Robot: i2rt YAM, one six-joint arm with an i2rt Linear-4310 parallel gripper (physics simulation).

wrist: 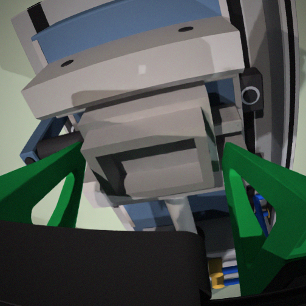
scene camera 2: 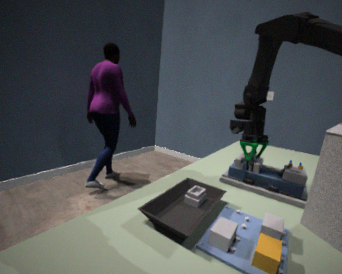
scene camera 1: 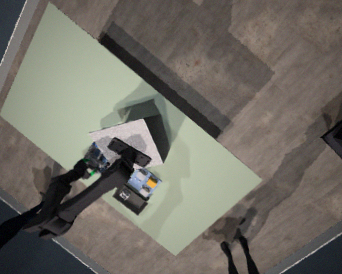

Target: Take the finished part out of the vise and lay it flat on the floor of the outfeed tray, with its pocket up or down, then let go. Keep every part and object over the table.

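Frame: origin at the arm's base, x ahead, y left, z up, level; metres.
Where they show: gripper, between the fingertips: (scene camera 2: 252, 159) (scene camera 1: 93, 164); arm's base, origin of its link: (scene camera 1: 130, 152).
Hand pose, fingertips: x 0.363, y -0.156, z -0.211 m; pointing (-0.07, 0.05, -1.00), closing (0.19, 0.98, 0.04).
Things, the pixels of their top centre, and the offset from my fingertips. "pt": a spot on its surface instead.
- vise, centre of its top: (scene camera 2: 267, 161) (scene camera 1: 96, 158) 0.056 m back, 0.009 m right, 0.005 m up
- dark outfeed tray, a spot on its surface: (scene camera 2: 161, 201) pt 0.115 m ahead, 0.401 m left, 0.064 m down
- pocketed part, centre of its top: (scene camera 2: 196, 190) (scene camera 1: 124, 196) 0.067 m ahead, 0.302 m left, 0.047 m down
- blue plate, centre of its top: (scene camera 2: 247, 237) (scene camera 1: 144, 181) 0.102 m back, 0.339 m left, 0.086 m down
- orange block, centre of its top: (scene camera 2: 269, 245) (scene camera 1: 151, 183) 0.152 m back, 0.379 m left, 0.050 m down
The finished part (wrist: 152, 131), a pale grey block with a square pocket, sits in the vise (scene camera 1: 99, 156) (scene camera 2: 270, 176) (wrist: 142, 70) against the wide pale jaw, its pocket facing the wrist camera. My gripper (scene camera 1: 90, 172) (scene camera 2: 249, 158) (wrist: 153, 152) is open, with its green fingers low at the vise. In the wrist view one finger is on each side of the part; a narrow gap shows on the right, and on the left the tip looks very near its edge. Whether either finger touches cannot be told. The dark outfeed tray (scene camera 1: 135, 204) (scene camera 2: 161, 201) holds another pocketed part (scene camera 1: 125, 194) (scene camera 2: 195, 195) near its far end.
A blue plate (scene camera 1: 140, 176) (scene camera 2: 250, 227) beside the tray bears two grey blocks (scene camera 2: 223, 234) (scene camera 2: 273, 225) and an orange block (scene camera 1: 151, 184) (scene camera 2: 268, 253). A tall speckled grey box (scene camera 1: 112, 132) (scene camera 2: 325, 185) stands near the vise. A person (scene camera 2: 106, 95) walks beyond the table.
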